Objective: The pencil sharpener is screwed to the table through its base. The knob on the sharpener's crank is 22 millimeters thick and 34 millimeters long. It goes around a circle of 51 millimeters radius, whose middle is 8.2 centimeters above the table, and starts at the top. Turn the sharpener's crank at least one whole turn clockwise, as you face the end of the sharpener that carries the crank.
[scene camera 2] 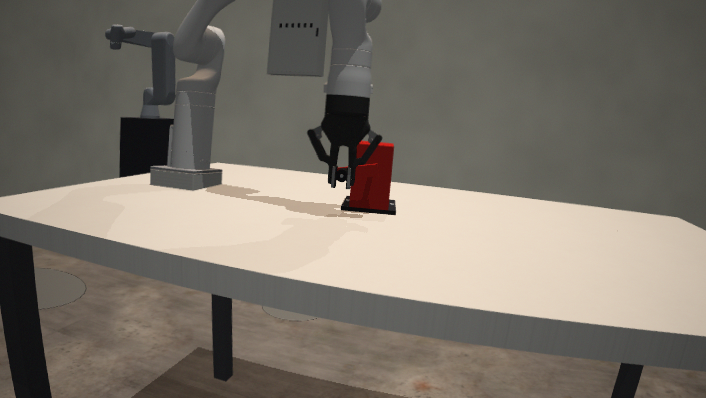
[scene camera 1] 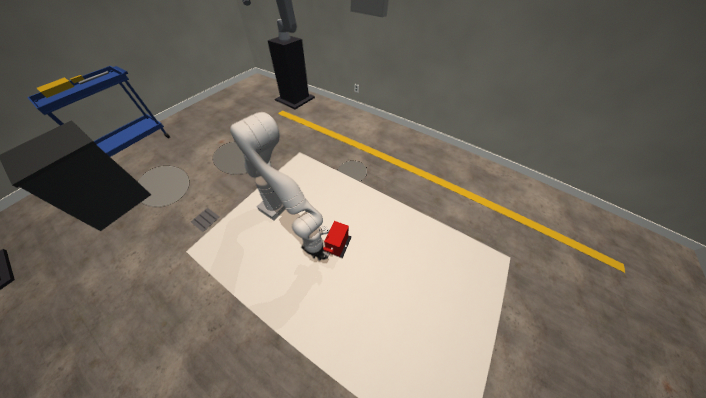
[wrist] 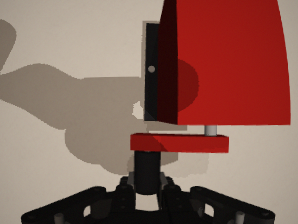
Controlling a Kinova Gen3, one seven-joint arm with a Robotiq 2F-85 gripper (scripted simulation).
Path:
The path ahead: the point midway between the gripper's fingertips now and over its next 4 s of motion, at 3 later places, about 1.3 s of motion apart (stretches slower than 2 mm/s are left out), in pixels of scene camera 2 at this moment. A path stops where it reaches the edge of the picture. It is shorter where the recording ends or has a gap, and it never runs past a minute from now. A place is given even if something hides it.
My gripper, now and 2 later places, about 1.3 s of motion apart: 340, 188; 344, 169; 371, 156

